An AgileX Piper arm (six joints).
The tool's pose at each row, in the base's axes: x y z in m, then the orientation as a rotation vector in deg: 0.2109 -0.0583 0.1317 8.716 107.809 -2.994; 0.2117 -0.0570 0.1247 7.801 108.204 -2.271; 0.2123 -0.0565 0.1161 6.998 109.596 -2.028; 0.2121 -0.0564 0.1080 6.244 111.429 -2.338; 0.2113 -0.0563 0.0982 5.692 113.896 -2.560; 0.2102 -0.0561 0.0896 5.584 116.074 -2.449; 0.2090 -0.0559 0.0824 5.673 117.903 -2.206; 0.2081 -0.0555 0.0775 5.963 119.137 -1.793; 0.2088 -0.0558 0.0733 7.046 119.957 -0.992; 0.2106 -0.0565 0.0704 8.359 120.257 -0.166; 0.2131 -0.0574 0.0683 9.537 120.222 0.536
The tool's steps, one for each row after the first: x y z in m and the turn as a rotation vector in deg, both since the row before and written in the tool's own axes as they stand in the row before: 0.0065 0.0011 0.0028 -0.955 0.373 -0.296; 0.0080 0.0002 0.0032 -0.541 1.359 -0.517; 0.0077 -0.0002 0.0025 -0.118 1.786 -0.772; 0.0094 -0.0002 0.0029 -0.071 2.433 -0.612; 0.0083 0.0000 0.0025 -0.103 2.173 -0.128; 0.0070 0.0000 0.0021 -0.110 1.835 0.086; 0.0048 0.0002 0.0015 -0.152 1.254 0.327; 0.0033 -0.0003 0.0027 -0.102 0.888 1.069; 0.0016 -0.0006 0.0031 -0.038 0.389 1.263; 0.0005 -0.0008 0.0033 -0.018 0.053 1.131
